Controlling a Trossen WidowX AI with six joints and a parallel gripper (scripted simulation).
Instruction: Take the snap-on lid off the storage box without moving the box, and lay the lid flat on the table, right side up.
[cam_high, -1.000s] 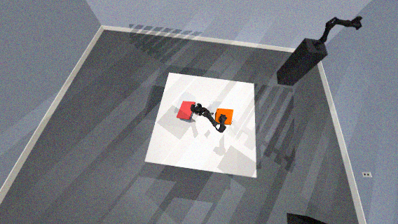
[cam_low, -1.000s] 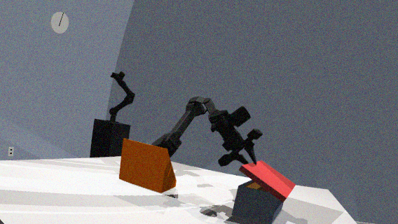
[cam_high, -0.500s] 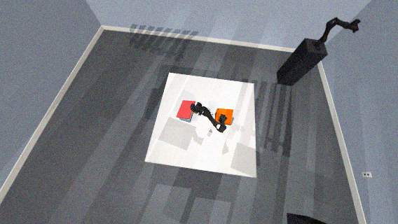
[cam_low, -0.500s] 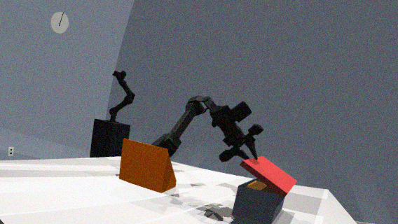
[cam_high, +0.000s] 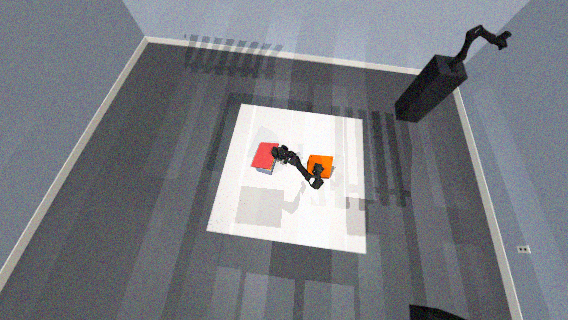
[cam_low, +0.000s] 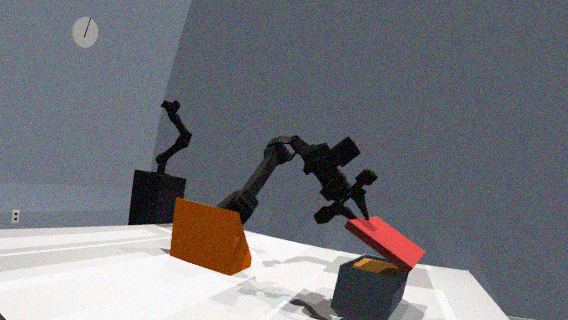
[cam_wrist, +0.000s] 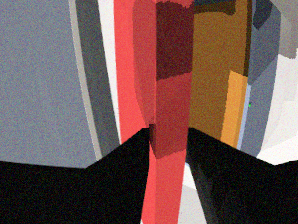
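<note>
My gripper tip is now 70 mm short of the red lid, 10 mm to the left of it and 30 mm above it. From my gripper tip the other things lie so: storage box (60 mm ahead, 10 mm to the right, 150 mm below).
</note>
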